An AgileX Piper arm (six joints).
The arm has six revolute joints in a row. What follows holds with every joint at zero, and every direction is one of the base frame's. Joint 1 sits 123 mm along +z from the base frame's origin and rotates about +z. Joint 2 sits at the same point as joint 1 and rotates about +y. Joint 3 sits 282.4 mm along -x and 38.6 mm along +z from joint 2 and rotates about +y. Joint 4 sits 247.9 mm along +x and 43.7 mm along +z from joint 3 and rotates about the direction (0.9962, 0, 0.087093). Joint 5 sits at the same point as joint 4 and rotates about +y. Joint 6 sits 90.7 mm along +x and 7.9 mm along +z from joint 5 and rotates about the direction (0.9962, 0, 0.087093). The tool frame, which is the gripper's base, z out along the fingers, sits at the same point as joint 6; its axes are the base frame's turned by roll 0, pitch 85 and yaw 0 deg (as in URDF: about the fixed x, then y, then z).
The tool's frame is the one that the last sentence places.
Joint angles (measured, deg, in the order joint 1, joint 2, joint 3, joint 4, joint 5, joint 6), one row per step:
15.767 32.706 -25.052 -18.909 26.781 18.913
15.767 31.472 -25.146 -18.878 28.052 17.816
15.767 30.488 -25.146 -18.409 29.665 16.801
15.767 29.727 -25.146 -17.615 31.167 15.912
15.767 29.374 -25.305 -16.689 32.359 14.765
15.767 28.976 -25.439 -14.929 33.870 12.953
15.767 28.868 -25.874 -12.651 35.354 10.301
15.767 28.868 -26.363 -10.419 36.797 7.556
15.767 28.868 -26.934 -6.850 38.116 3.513
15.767 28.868 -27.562 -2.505 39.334 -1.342
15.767 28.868 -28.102 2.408 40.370 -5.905
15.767 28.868 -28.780 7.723 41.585 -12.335
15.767 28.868 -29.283 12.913 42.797 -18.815
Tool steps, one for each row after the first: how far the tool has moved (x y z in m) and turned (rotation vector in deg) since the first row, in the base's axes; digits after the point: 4 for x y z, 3 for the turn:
-0.0039 -0.0017 0.0013 -0.915 -0.219 0.099
-0.0076 -0.0031 0.0009 -1.510 0.342 0.059
-0.0107 -0.0040 0.0001 -1.702 1.126 0.033
-0.0126 -0.0043 -0.0001 -1.973 1.884 0.266
-0.0150 -0.0040 -0.0010 -2.081 3.084 0.831
-0.0168 -0.0029 -0.0008 -2.384 4.292 1.957
-0.0183 -0.0016 -0.0003 -2.788 5.462 3.262
-0.0201 0.0012 0.0007 -2.922 6.537 5.533
-0.0222 0.0049 0.0024 -2.906 7.361 8.516
-0.0243 0.0095 0.0041 -2.021 8.016 11.611
-0.0269 0.0147 0.0068 -2.241 8.122 15.941
-0.0295 0.0198 0.0091 -2.572 7.951 20.445

